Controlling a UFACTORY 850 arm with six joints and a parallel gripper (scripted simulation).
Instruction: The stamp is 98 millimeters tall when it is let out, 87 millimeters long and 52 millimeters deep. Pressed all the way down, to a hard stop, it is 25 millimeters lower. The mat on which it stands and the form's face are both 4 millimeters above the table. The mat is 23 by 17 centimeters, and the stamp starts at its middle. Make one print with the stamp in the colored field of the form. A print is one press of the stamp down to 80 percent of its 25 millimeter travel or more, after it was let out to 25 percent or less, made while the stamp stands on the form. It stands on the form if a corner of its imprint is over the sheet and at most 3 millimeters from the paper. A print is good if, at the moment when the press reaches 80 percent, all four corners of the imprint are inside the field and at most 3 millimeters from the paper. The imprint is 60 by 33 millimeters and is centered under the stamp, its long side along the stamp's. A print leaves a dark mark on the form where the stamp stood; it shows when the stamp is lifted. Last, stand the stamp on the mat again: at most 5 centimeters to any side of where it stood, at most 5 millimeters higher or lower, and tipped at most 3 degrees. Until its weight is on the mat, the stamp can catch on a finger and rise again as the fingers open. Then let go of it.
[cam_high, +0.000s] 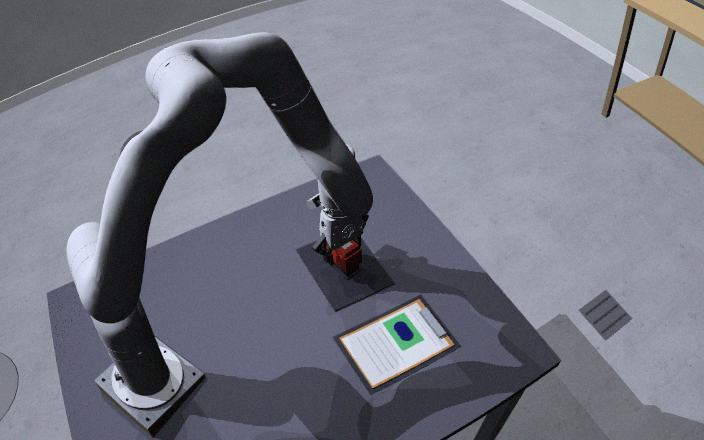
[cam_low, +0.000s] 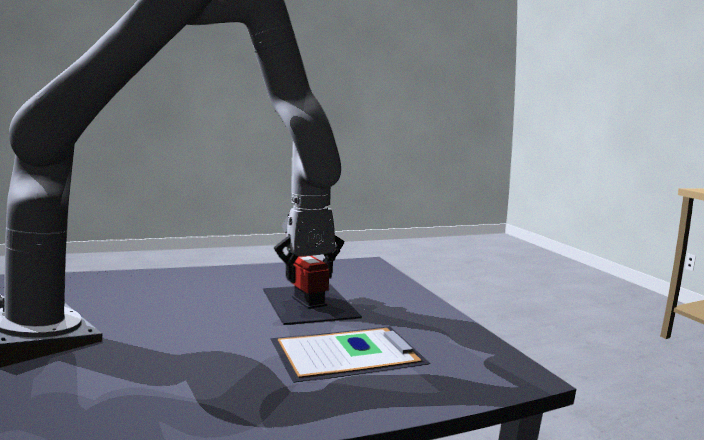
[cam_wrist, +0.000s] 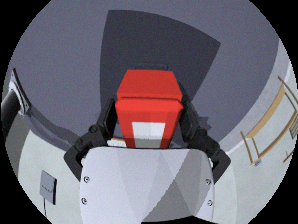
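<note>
Right now the red stamp is 2 cm below my hand. The rest, counted from my hand: dark mat (7 cm below); then form (26 cm to the right, 6 cm below, 5 cm ahead).
</note>
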